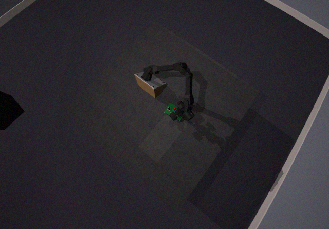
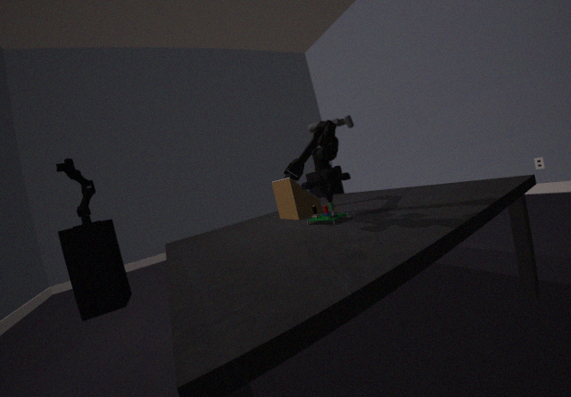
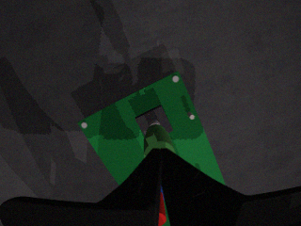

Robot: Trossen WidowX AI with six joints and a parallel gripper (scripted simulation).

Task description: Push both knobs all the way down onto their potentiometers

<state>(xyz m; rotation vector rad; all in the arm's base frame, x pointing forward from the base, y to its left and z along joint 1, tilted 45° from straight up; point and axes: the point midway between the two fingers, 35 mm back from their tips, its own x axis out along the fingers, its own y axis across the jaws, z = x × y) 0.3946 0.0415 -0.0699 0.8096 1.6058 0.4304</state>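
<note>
Right now the green knob is 10 mm below my gripper tip. From my gripper tip the other things lie so: potentiometer with knob: 30 mm below.
</note>
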